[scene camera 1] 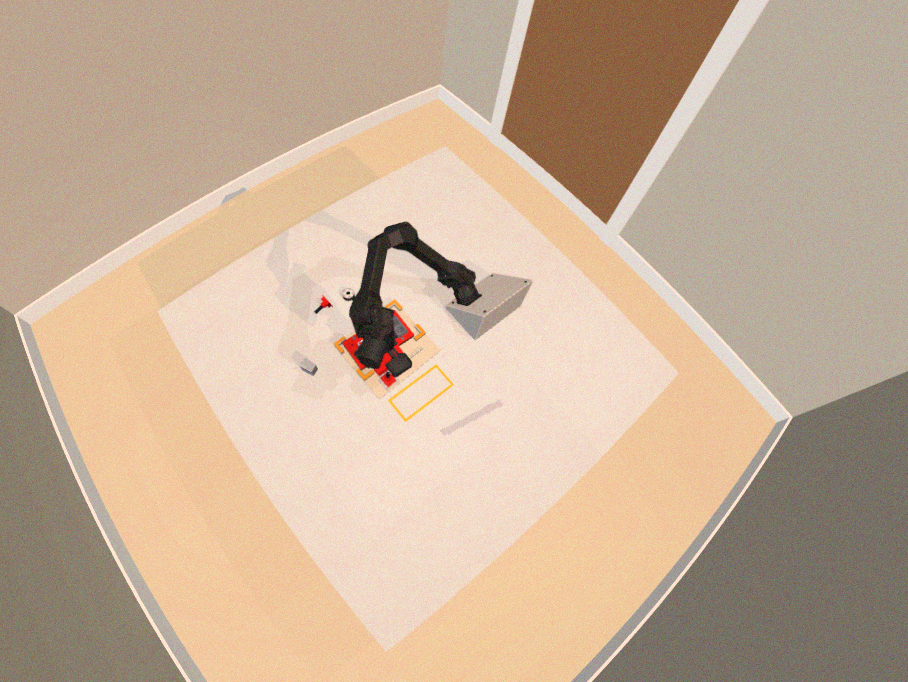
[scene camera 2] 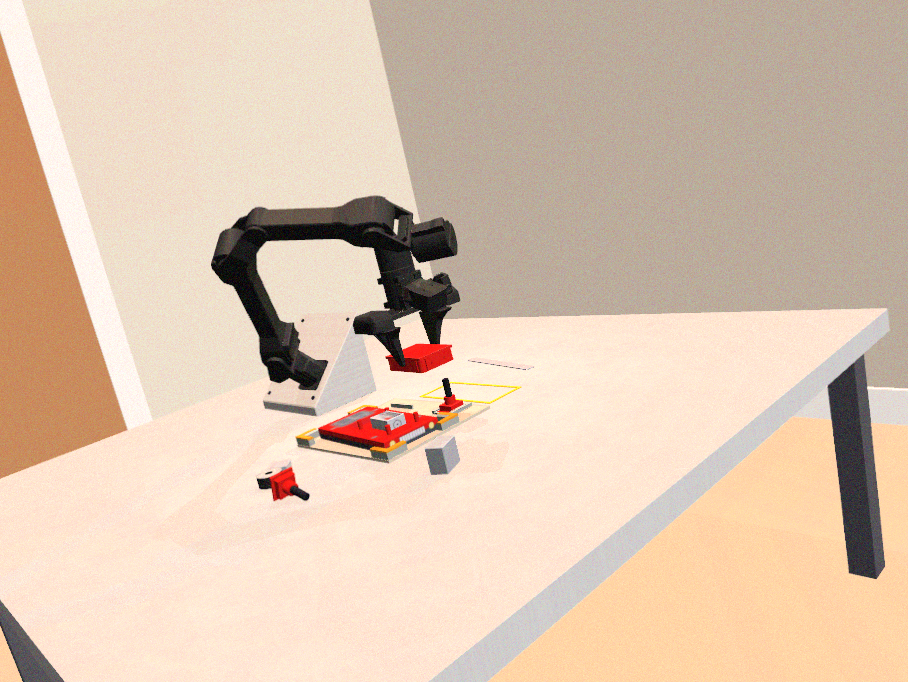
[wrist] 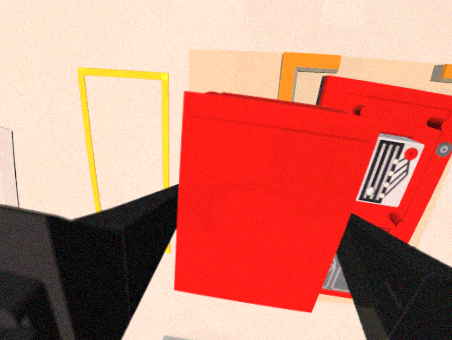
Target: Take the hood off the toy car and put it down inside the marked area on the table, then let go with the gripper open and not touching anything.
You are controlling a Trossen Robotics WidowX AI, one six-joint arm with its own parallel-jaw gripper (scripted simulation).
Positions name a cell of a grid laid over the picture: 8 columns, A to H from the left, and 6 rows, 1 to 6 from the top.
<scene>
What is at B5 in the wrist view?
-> My gripper.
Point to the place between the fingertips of my gripper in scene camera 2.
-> At D4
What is my gripper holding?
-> A hood.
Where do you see a hood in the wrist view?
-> E4
</scene>
